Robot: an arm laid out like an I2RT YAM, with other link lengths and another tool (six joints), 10 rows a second.
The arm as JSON. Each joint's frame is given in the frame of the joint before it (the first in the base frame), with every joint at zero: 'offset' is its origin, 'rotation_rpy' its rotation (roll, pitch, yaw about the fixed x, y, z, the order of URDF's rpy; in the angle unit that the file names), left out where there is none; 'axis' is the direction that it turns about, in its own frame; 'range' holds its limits. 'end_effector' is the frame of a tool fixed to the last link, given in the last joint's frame.
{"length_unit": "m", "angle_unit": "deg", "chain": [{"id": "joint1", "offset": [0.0, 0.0, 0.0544], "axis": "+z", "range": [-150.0, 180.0]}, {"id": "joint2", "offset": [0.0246, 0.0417, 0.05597], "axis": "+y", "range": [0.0, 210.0]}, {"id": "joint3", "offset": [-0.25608, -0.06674, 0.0], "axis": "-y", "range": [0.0, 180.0]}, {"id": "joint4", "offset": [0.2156, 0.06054, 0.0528], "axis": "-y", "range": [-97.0, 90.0]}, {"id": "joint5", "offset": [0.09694, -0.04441, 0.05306], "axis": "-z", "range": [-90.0, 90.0]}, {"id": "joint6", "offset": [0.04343, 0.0, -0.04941], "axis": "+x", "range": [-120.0, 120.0]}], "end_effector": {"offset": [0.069, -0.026, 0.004], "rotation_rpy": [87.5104, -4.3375, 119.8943]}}
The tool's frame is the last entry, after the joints.
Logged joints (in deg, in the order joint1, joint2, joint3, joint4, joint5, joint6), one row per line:
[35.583, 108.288, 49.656, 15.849, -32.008, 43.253]
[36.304, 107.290, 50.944, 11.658, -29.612, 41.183]
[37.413, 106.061, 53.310, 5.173, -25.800, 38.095]
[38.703, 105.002, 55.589, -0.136, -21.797, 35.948]
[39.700, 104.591, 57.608, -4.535, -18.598, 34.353]
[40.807, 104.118, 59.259, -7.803, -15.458, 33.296]
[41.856, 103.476, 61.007, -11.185, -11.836, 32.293]
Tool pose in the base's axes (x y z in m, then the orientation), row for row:
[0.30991, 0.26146, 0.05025, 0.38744, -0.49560, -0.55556, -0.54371]
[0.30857, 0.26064, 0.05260, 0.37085, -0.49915, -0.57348, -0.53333]
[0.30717, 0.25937, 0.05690, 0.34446, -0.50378, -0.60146, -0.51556]
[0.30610, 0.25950, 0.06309, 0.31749, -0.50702, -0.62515, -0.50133]
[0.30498, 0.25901, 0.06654, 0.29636, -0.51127, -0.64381, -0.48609]
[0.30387, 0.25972, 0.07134, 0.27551, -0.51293, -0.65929, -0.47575]
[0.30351, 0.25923, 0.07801, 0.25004, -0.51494, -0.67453, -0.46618]
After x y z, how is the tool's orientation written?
As a quaternion, w x y z.
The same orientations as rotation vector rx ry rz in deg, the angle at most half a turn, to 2 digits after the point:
[-72.26, -81.00, -79.27]
[-73.35, -84.27, -78.37]
[-74.97, -89.50, -76.72]
[-76.45, -94.26, -75.59]
[-77.90, -98.10, -74.06]
[-78.98, -101.51, -73.25]
[-80.33, -105.22, -72.72]

